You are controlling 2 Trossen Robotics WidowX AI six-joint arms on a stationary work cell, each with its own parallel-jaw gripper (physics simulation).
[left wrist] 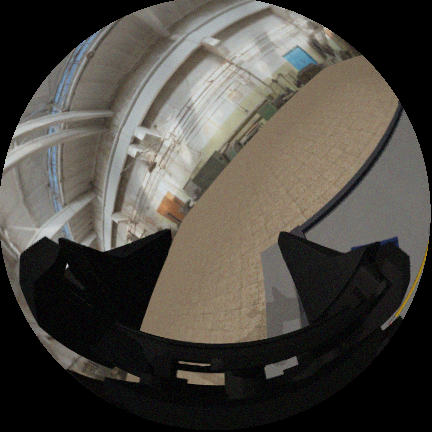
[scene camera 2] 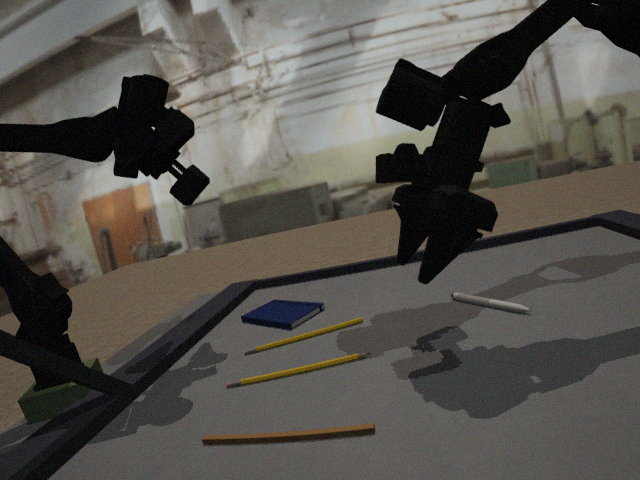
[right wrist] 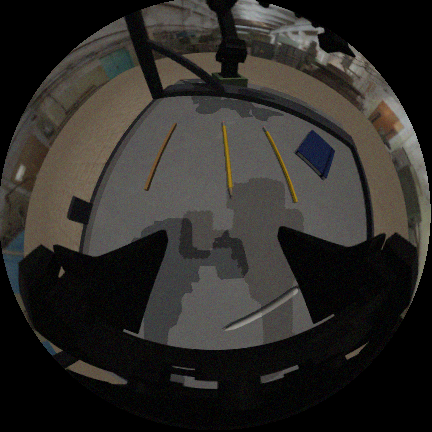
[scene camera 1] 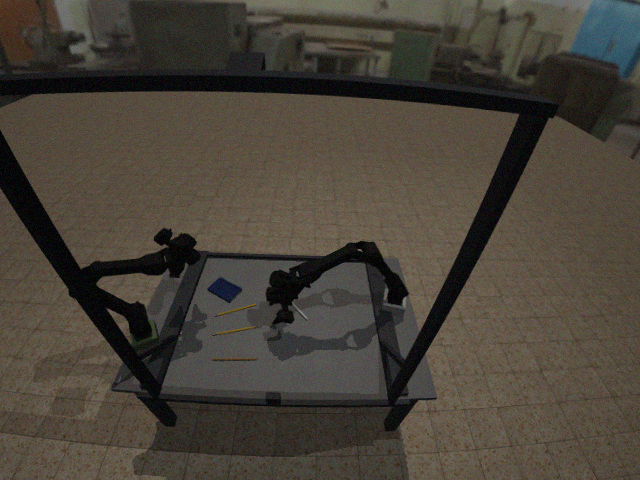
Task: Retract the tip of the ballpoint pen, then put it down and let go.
my left gripper: open, holds nothing
an orange pencil: on the table
a blue notebook: on the table
